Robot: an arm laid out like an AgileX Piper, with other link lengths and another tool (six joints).
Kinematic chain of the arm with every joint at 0, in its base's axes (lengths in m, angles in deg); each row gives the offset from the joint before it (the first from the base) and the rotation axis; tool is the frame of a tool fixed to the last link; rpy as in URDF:
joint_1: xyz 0 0 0.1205 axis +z
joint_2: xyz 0 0 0 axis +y
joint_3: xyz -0.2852 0 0.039 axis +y
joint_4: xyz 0.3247 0 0.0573 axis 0.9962 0 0.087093
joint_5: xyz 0 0 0 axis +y
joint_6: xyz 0.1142 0 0.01 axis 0.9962 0 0.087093
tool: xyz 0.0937 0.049 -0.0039 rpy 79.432 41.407 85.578
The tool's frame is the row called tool.
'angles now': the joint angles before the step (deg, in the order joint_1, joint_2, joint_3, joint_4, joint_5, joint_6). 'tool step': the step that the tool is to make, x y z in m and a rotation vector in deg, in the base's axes. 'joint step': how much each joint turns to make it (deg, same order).
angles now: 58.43 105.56 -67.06 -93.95 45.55 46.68
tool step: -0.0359 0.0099 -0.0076 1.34 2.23 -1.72
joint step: 4.85 -0.71 1.31 5.28 4.03 0.80
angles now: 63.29 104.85 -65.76 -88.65 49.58 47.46
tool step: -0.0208 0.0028 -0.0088 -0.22 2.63 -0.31
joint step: 2.22 -0.38 0.72 4.10 0.86 -1.23
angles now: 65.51 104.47 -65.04 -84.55 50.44 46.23
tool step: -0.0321 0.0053 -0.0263 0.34 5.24 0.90
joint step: 2.63 0.26 2.06 4.73 -1.54 0.48
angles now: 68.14 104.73 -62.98 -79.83 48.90 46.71
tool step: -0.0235 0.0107 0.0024 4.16 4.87 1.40
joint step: 1.12 -2.46 0.97 4.94 -3.83 -0.31
